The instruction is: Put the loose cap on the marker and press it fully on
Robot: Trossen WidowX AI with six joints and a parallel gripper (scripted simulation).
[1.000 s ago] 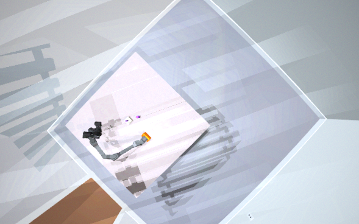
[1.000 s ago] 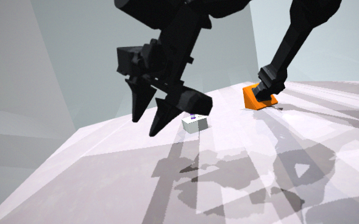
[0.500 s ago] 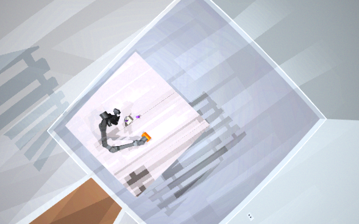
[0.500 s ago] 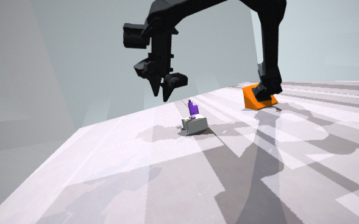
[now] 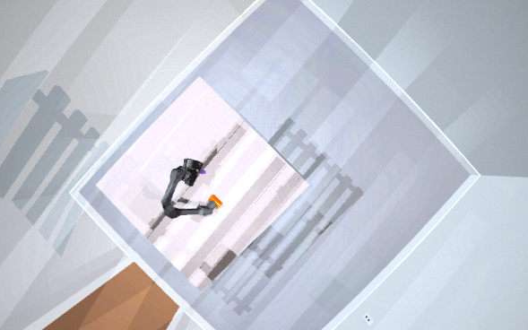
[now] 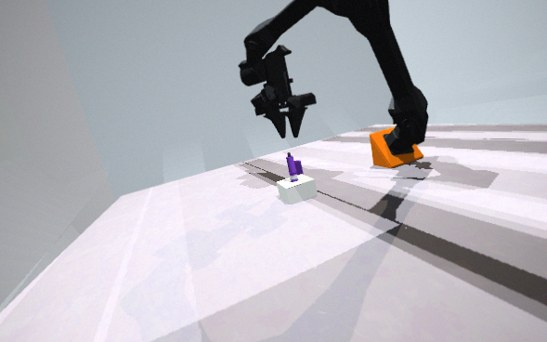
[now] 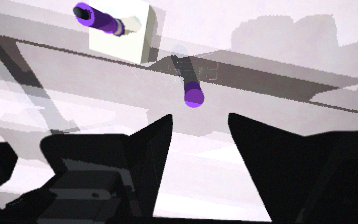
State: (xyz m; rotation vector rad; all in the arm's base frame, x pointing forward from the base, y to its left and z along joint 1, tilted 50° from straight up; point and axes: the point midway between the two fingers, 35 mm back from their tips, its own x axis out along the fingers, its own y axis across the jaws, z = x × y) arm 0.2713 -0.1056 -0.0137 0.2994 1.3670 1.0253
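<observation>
My gripper tip is 9 cm above the purple cap. Round my gripper tip: white holder block (12 cm to the left, 10 cm below, 4 cm ahead); purple marker (12 cm to the left, 4 cm below, 4 cm ahead).
</observation>
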